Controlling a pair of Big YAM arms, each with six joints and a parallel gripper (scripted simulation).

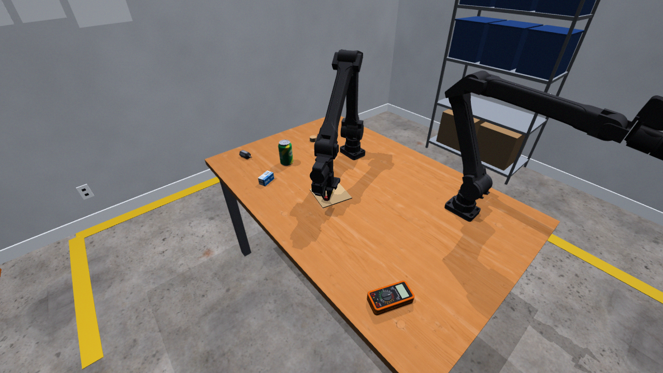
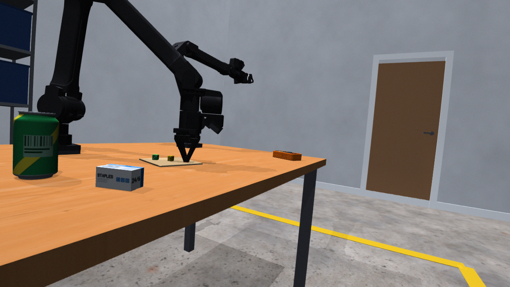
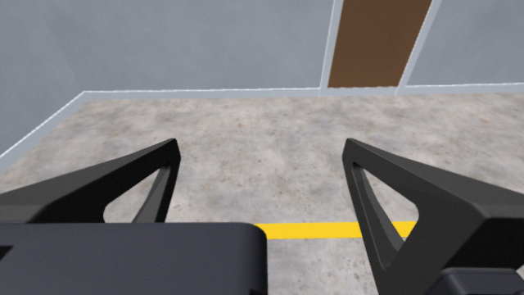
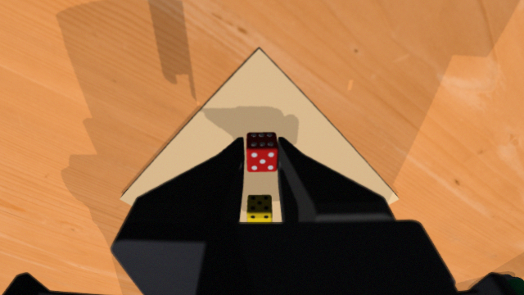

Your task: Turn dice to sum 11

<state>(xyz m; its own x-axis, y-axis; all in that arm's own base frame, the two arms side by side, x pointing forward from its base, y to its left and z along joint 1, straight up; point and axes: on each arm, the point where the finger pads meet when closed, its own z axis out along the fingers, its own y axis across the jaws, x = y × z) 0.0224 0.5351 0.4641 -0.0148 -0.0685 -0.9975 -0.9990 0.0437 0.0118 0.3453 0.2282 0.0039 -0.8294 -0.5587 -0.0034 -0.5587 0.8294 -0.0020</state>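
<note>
My right gripper is now right at the red die. The rest, counted from my right hand: yellow die: 4 cm behind, 2 cm to the right; then tan mat: 4 cm behind, 2 cm to the right, 1 cm below; then green die: 8 cm behind, 5 cm to the right.
</note>
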